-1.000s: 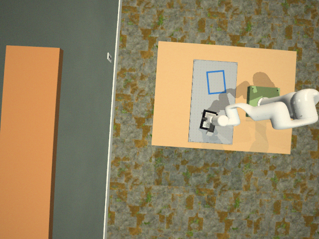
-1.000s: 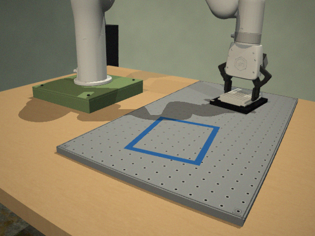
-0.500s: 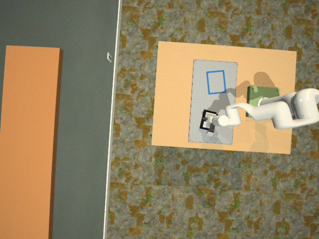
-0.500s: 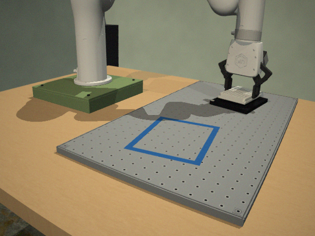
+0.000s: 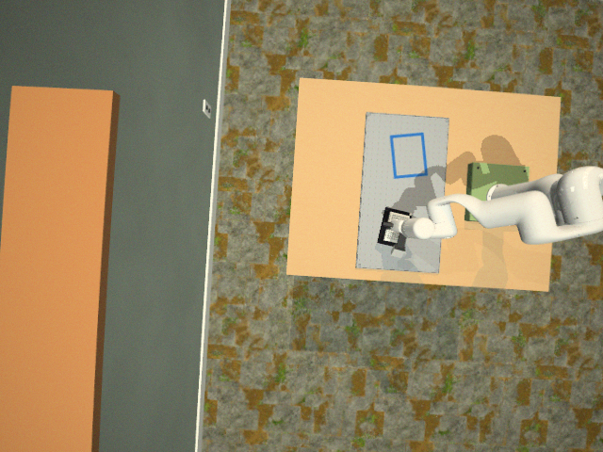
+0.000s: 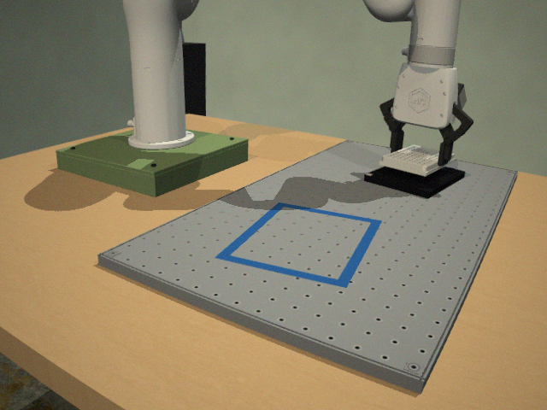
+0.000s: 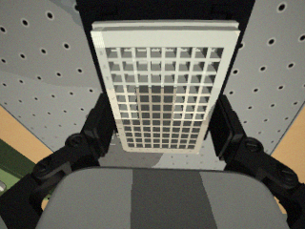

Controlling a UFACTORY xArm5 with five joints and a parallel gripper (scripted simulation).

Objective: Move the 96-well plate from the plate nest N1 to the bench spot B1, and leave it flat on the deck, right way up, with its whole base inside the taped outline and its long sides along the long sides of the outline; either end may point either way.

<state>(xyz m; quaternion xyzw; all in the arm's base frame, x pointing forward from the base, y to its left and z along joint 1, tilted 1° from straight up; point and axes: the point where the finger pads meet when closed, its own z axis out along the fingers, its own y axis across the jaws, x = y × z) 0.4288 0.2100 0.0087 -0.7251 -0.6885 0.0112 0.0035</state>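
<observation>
Now: the black plate nest 4 cm below my hand. Also, from my hand: white 96-well plate 1 cm below.
</observation>
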